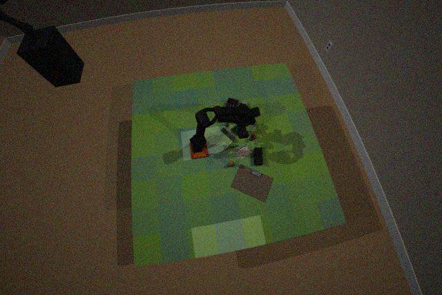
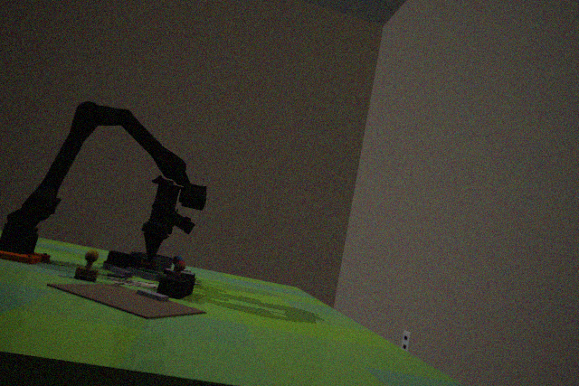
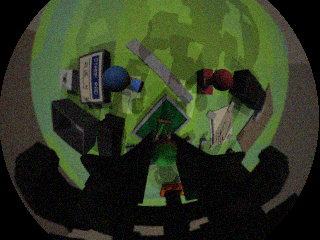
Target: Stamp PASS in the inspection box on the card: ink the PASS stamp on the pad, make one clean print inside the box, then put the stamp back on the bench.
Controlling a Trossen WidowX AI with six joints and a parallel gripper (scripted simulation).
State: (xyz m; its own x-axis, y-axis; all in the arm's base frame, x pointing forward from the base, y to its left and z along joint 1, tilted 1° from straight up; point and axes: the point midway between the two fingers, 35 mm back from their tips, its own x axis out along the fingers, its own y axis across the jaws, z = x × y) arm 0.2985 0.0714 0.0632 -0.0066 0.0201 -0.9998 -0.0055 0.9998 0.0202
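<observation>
Now: the blue-knobbed stamp 7 cm ahead of my gripper tip, 5 cm to the left of it and 2 cm below it. From my gripper tip the other things lie so: grey strip 9 cm ahead, 1 cm to the left, 4 cm below; dark tray 1 cm behind, 19 cm to the left, 3 cm below; red-knobbed stamp 8 cm ahead, 7 cm to the right, 3 cm below.
</observation>
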